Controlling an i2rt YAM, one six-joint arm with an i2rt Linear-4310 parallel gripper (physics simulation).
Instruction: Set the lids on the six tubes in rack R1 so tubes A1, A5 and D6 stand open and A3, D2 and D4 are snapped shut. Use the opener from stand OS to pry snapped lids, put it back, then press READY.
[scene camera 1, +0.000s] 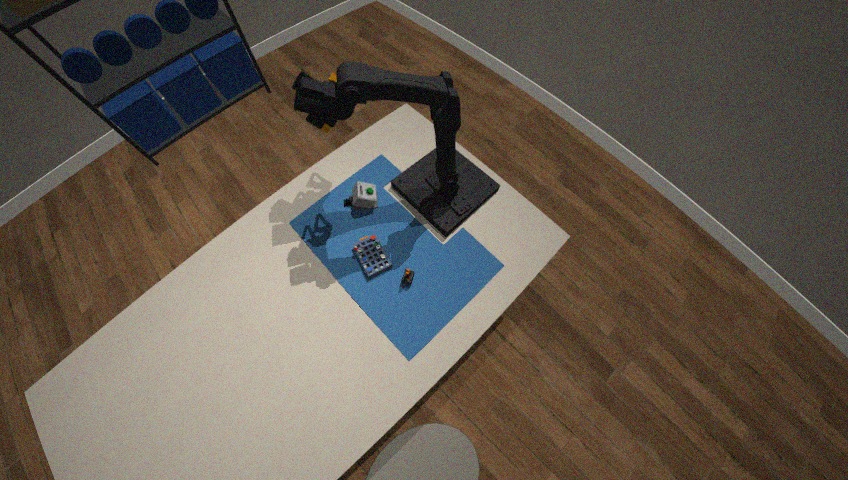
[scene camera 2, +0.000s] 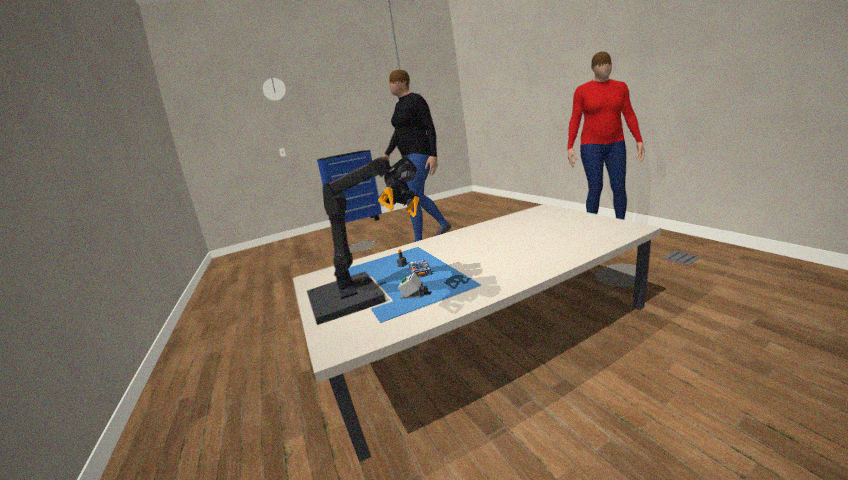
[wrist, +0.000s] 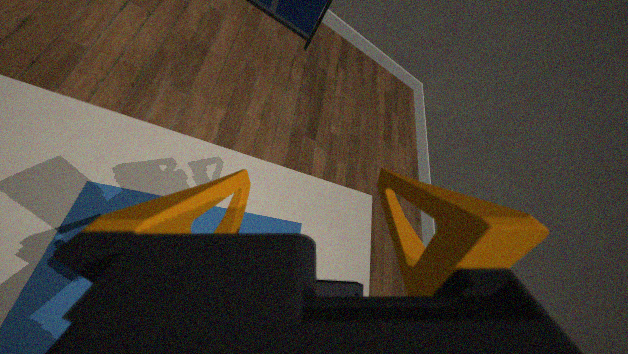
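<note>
There is a blue mat (scene camera 1: 447, 277) here, and scene camera 2 lets me see the mat (scene camera 2: 445, 281) too, as does the wrist view, with the mat (wrist: 53, 288). A box with green button (scene camera 1: 364, 196) is in my sight as well. As for my gripper (scene camera 2: 403, 212), it is open and holds nothing, and the wrist view also gives me a sight of the gripper (wrist: 313, 176).
</note>
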